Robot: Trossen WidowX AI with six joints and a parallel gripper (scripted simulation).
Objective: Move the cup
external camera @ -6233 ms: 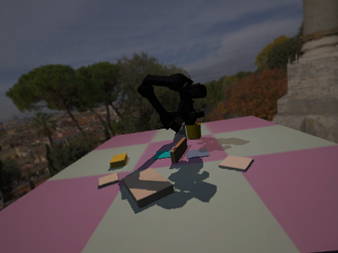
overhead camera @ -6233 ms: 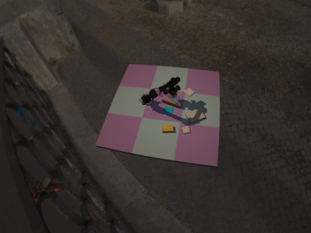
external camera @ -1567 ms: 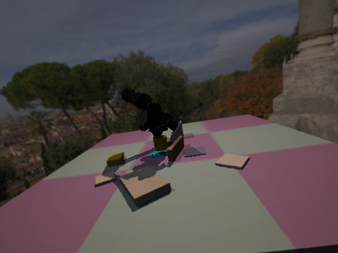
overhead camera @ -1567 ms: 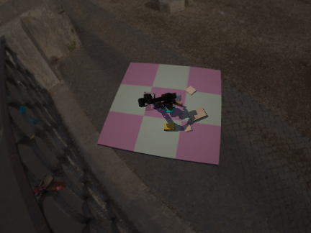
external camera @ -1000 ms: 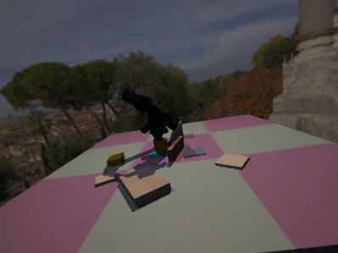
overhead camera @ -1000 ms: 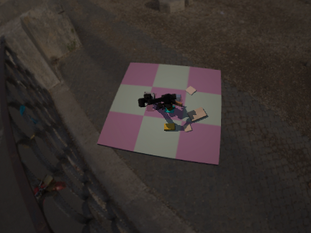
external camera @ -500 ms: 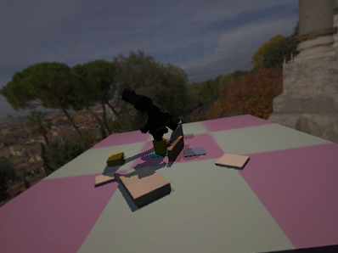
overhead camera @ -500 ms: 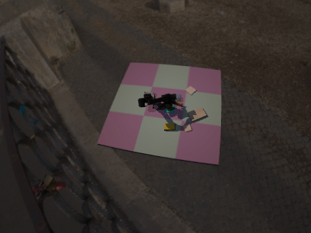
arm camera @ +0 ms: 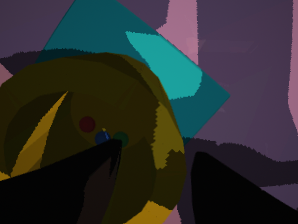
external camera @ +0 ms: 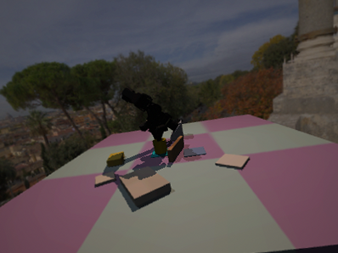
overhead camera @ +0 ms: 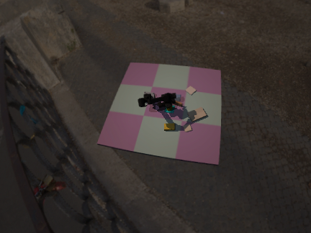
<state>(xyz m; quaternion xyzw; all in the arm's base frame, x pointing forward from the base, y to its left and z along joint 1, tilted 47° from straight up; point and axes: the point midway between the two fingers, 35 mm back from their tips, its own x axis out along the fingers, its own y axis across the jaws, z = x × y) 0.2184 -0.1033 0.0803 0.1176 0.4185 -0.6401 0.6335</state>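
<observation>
Now: gripper tip 2 cm short of the yellow cup, 2 cm above it and 1 cm to the right of it. Round my gripper tip: blue-grey pad (17 cm to the left, 10 cm ahead, 6 cm below); then brown plank (9 cm to the left, 6 cm ahead, 3 cm below); then teal pad (6 cm below, 3 cm ahead, 1 cm to the left).
</observation>
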